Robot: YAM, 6 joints.
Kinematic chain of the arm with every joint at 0, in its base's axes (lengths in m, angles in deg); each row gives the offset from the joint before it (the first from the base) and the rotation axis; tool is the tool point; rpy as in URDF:
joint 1: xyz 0 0 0.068 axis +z
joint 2: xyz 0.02 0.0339 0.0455 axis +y
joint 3: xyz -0.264 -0.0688 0 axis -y
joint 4: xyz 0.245 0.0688 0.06 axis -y
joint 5: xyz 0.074 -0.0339 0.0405 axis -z
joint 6: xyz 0.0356 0 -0.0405 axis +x
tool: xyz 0 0 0 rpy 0 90 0
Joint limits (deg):
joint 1: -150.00..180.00
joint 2: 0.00..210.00
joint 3: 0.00..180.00
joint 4: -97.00..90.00
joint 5: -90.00..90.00
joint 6: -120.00..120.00
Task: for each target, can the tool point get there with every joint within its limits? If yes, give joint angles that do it. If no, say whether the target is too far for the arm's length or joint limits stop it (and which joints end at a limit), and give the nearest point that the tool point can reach.
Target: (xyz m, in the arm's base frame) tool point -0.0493 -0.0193 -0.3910
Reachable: no: joint limits stop it (at a limit: joint 1, joint 2) | nearest point -0.0708 -0.0374 -0.3385 | short by 0.060 m
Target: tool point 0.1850 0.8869 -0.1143
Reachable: no: too far | nearest point 0.1279 0.6129 -0.0423 | short by 0.289 m
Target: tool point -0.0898 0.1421 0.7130
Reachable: yes | joints 121.56 93.91 145.76 24.47 -3.43 1.10
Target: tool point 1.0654 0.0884 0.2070
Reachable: no: too far | nearest point 0.6412 0.0532 0.1691 | short by 0.427 m
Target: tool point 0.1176 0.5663 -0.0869
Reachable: yes | joints 80.10 179.74 132.20 11.55 31.36 -98.55
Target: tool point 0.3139 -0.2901 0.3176
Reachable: yes | joints -42.75 102.28 72.70 37.37 -0.07 -78.78
